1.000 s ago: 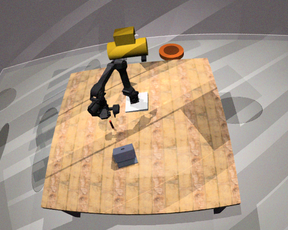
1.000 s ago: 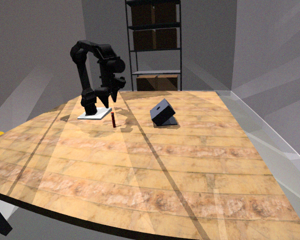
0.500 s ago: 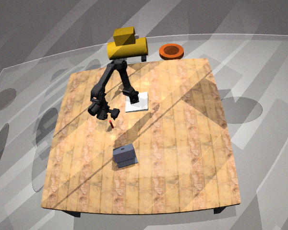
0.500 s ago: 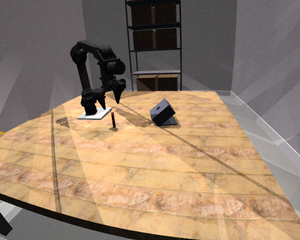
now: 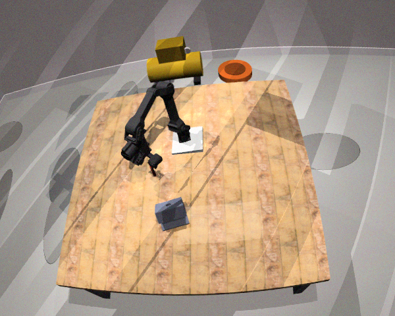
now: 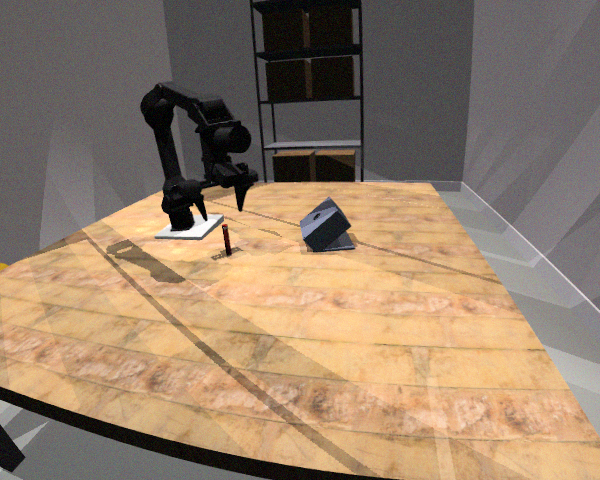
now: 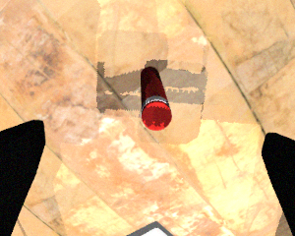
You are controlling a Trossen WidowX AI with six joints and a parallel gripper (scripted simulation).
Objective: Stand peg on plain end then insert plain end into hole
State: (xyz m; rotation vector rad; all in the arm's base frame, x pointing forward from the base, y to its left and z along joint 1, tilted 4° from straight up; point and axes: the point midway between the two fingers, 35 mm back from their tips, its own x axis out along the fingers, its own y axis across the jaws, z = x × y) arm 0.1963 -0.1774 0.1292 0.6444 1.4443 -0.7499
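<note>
The red peg is 5 cm below my gripper tip. Round my gripper tip: sloped blue-grey panel: 24 cm ahead, 6 cm to the left, 5 cm below.
</note>
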